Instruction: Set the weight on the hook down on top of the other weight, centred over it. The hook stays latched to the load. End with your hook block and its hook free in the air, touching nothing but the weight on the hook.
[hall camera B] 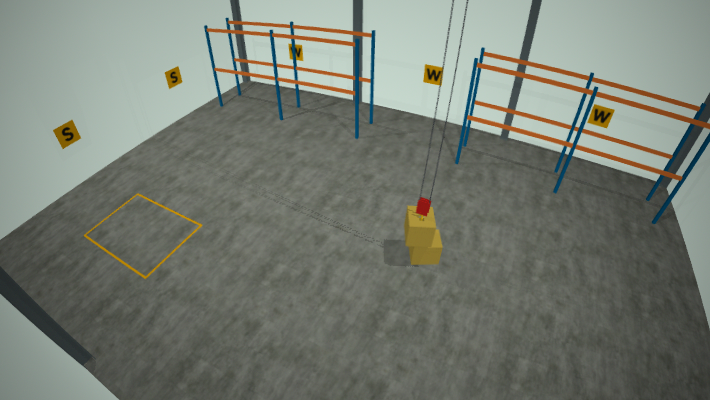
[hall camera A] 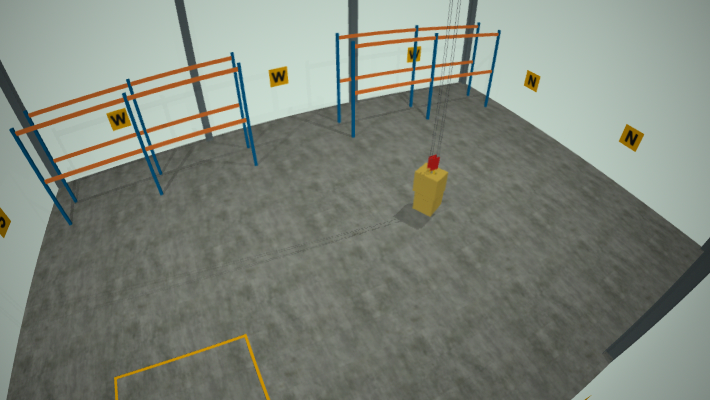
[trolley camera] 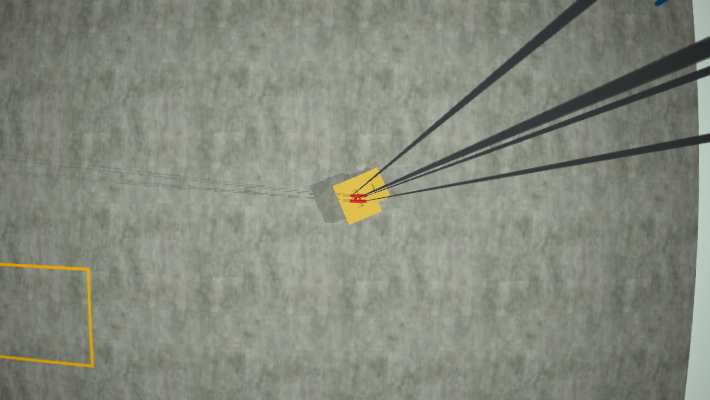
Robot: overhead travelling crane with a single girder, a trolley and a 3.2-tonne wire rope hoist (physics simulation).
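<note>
My red hook block (hall camera A: 433, 162) (hall camera B: 423, 206) (trolley camera: 358, 198) hangs on its ropes with the hook latched to the upper yellow weight (hall camera A: 425, 184) (hall camera B: 420, 236) (trolley camera: 367, 212). This weight looks upright, over the lower yellow weight (hall camera A: 425, 204) (hall camera B: 426, 256) (trolley camera: 384, 192), which stands on the floor. The upper weight is off centre: in hall camera B it sits to the left of the lower one, and in the trolley view a strip of the lower one shows at its right. Their sides look about parallel. I cannot tell whether the two weights touch.
Two blue and orange racks stand along the W wall, the one nearer the S wall (hall camera A: 142, 143) (hall camera B: 357, 115) and the one nearer the N wall (hall camera A: 353, 115) (hall camera B: 462, 131). A yellow outlined rectangle (hall camera A: 180, 356) (hall camera B: 115, 256) (trolley camera: 90, 317) is marked on the floor, away from the weights.
</note>
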